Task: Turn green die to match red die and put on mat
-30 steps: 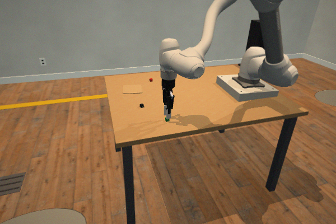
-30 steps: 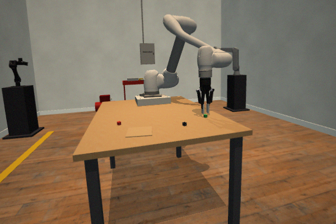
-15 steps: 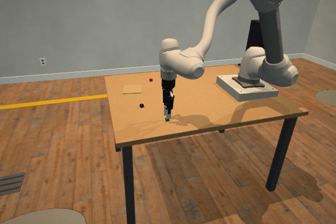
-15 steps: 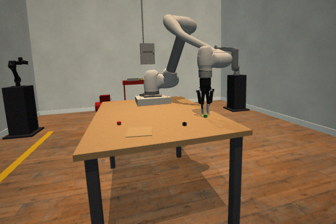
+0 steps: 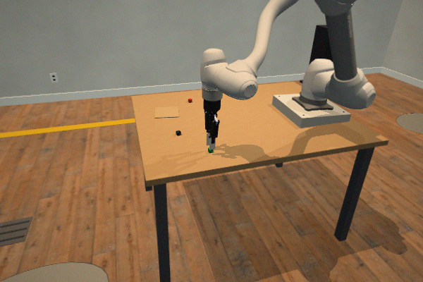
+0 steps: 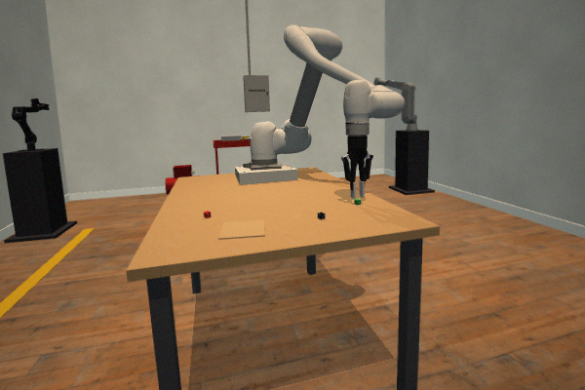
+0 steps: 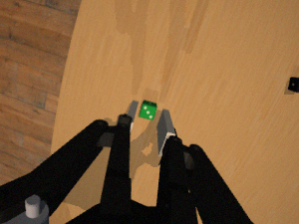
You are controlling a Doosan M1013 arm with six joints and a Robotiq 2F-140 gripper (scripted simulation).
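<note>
My gripper is now 50 mm above the green die. Round my hand: black die (120 mm ahead, 190 mm to the right, 50 mm below); then tan mat (150 mm ahead, 460 mm to the right, 60 mm below); then red die (20 mm behind, 590 mm to the right, 50 mm below).
</note>
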